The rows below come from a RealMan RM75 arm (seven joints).
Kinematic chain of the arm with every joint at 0, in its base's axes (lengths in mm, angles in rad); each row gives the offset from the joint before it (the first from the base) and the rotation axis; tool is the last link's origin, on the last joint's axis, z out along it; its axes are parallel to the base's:
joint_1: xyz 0 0 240.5 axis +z
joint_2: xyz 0 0 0 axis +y
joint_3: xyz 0 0 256 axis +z
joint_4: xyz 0 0 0 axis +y
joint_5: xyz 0 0 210 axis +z
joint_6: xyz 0 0 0 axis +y
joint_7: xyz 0 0 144 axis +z
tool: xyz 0 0 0
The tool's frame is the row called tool.
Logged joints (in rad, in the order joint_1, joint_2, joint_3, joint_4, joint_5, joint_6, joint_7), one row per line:
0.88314, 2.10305, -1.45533, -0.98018, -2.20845, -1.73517, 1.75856
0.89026, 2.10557, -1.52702, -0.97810, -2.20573, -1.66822, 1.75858
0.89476, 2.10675, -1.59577, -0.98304, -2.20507, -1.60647, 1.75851
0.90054, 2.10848, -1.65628, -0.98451, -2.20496, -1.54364, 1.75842
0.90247, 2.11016, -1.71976, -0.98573, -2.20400, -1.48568, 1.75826
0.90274, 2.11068, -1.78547, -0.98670, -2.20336, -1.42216, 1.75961
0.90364, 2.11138, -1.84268, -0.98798, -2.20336, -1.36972, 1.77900
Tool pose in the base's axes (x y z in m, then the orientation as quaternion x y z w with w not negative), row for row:
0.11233, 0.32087, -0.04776, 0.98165, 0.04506, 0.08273, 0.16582
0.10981, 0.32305, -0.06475, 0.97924, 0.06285, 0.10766, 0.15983
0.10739, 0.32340, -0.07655, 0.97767, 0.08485, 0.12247, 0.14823
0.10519, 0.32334, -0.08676, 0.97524, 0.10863, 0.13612, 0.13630
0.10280, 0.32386, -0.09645, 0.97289, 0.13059, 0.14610, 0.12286
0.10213, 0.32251, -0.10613, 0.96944, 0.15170, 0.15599, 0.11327
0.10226, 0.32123, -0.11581, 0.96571, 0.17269, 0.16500, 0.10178
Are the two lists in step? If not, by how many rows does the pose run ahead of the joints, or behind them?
The pose runs 1 row behind the joints: the pose in row i belongs to the joints in row i - 1.
